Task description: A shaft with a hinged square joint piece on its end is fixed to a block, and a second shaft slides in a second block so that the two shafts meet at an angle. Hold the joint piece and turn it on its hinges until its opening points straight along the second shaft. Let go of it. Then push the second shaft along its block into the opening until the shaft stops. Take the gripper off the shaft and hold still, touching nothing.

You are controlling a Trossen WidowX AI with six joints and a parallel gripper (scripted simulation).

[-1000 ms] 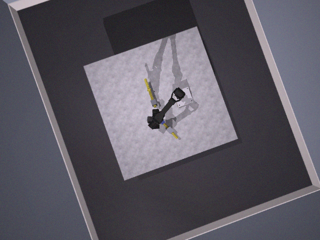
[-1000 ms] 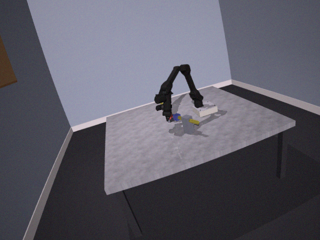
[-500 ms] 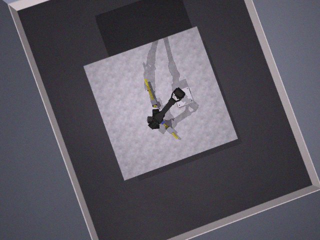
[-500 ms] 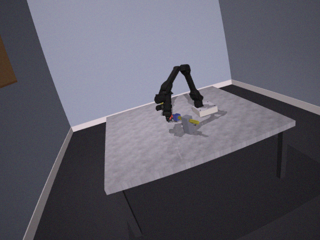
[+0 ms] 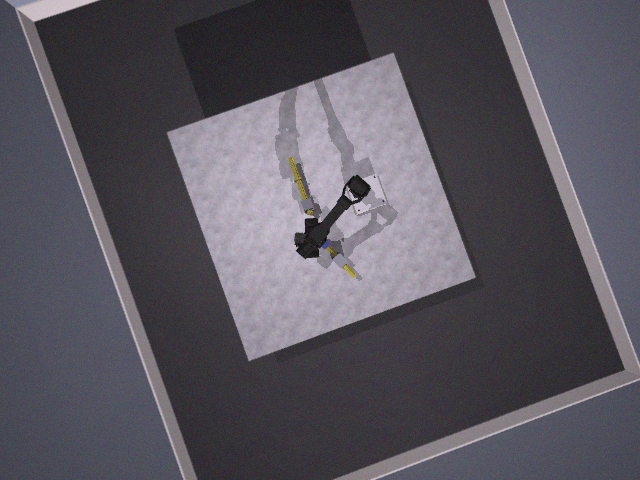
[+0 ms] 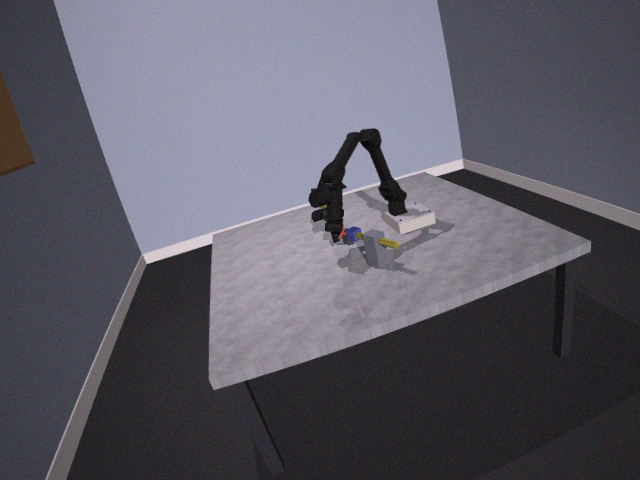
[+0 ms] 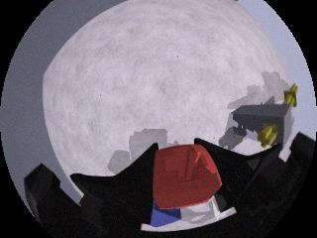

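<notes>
My gripper tip is now 3 cm below the red square joint piece, 2 cm past it and 1 cm to the right of it.
</notes>
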